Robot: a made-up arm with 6 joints. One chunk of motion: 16 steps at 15 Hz.
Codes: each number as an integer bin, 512 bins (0 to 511) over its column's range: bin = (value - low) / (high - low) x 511, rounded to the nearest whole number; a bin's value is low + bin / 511 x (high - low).
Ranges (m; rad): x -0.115..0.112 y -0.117..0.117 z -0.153..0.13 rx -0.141..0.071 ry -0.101..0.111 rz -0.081..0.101
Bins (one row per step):
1: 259 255 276 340 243 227
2: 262 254 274 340 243 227
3: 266 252 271 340 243 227
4: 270 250 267 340 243 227
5: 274 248 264 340 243 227
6: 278 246 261 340 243 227
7: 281 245 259 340 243 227
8: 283 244 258 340 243 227
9: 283 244 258 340 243 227
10: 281 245 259 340 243 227
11: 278 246 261 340 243 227
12: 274 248 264 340 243 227
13: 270 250 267 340 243 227
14: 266 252 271 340 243 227
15: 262 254 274 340 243 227
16: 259 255 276 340 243 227
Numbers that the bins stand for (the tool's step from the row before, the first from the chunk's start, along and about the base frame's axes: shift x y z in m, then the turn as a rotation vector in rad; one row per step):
1: 0.00005 -0.00023 -0.00015 0.00006 -0.00019 -0.00015
2: 0.00139 -0.00069 -0.00125 0.00006 -0.00019 -0.00015
3: 0.00316 -0.00160 -0.00292 0.00006 -0.00019 -0.00015
4: 0.00494 -0.00252 -0.00513 0.00006 -0.00019 -0.00015
5: 0.00672 -0.00343 -0.00679 0.00006 -0.00019 -0.00015
6: 0.00850 -0.00435 -0.00845 0.00006 -0.00019 -0.00015
7: 0.00983 -0.00481 -0.00956 0.00006 -0.00019 -0.00015
8: 0.01072 -0.00527 -0.01012 0.00006 -0.00019 -0.00015
9: 0.01072 -0.00527 -0.01012 0.00006 -0.00019 -0.00015
10: 0.00983 -0.00481 -0.00956 0.00006 -0.00019 -0.00015
11: 0.00850 -0.00435 -0.00845 0.00006 -0.00019 -0.00015
12: 0.00672 -0.00343 -0.00679 0.00006 -0.00019 -0.00015
13: 0.00494 -0.00252 -0.00513 0.00006 -0.00019 -0.00015
14: 0.00316 -0.00160 -0.00292 0.00006 -0.00019 -0.00015
15: 0.00139 -0.00069 -0.00125 0.00006 -0.00019 -0.00015
16: 0.00005 -0.00023 -0.00015 0.00006 -0.00019 -0.00015

